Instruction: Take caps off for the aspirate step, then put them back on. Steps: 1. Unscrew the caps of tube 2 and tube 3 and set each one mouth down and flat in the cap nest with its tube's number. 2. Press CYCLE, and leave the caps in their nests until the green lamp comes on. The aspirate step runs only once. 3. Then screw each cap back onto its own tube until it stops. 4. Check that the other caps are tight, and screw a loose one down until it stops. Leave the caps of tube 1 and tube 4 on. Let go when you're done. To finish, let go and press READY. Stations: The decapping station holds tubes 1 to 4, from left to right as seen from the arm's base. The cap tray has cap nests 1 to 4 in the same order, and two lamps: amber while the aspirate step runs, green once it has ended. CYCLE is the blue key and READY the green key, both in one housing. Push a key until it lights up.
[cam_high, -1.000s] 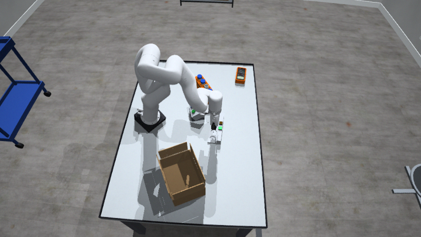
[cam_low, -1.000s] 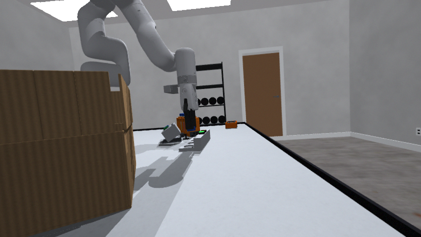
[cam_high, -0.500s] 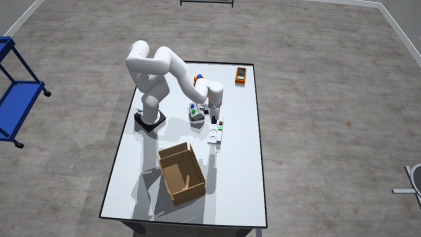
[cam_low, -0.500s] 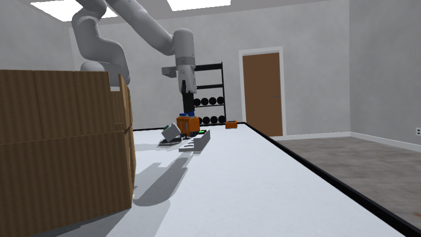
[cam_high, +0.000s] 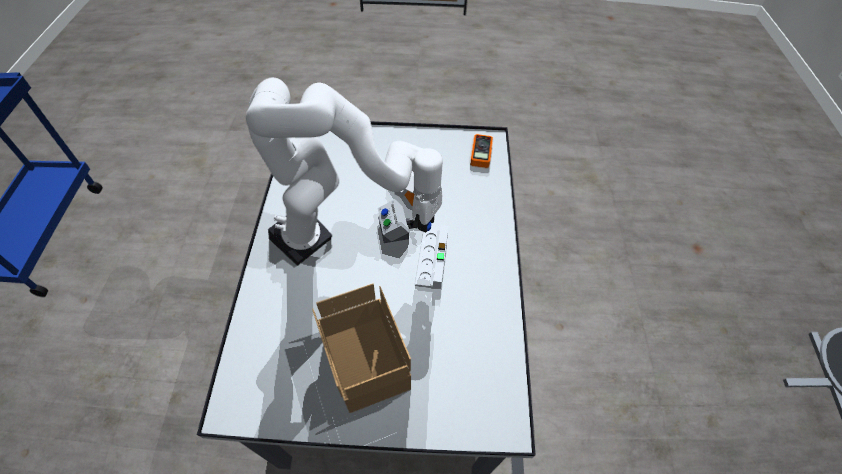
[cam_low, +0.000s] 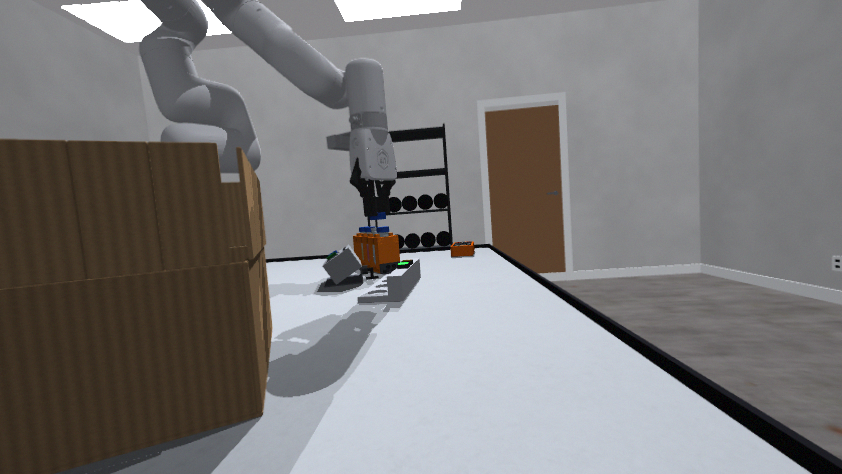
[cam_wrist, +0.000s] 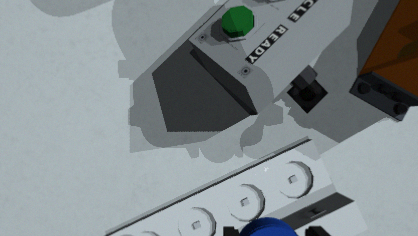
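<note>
My hand is 10 cm past the blue cap, 29 cm to the right of it and 6 cm above it. From my hand the other things lie so: green key: 13 cm behind, 6 cm to the left, 11 cm below; blue key: 15 cm behind, 10 cm to the left, 11 cm below; grey key housing: 12 cm behind, 8 cm to the left, 12 cm below.
</note>
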